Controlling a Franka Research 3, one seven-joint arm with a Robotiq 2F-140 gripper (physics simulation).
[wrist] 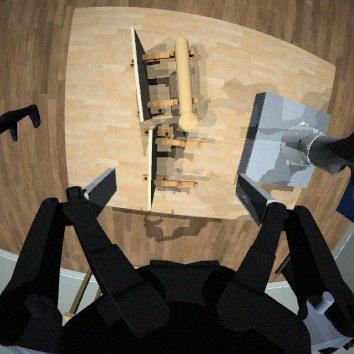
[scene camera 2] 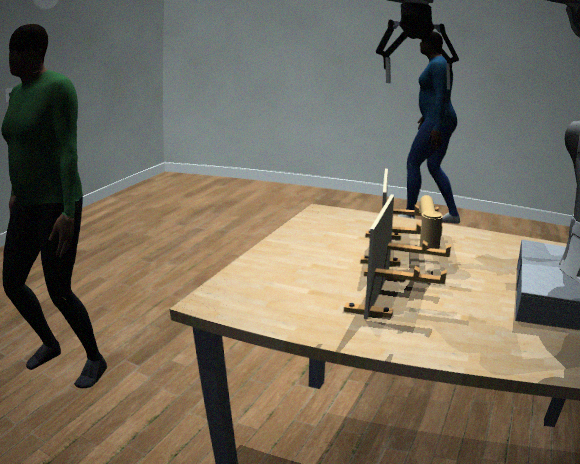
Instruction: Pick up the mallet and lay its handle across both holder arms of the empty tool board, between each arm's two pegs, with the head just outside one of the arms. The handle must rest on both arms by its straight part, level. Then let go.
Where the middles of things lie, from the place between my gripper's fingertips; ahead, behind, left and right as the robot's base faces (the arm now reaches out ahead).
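There is the wooden mallet [scene camera 2: 431, 225], and my hand is well above it and a good way to the left of it.
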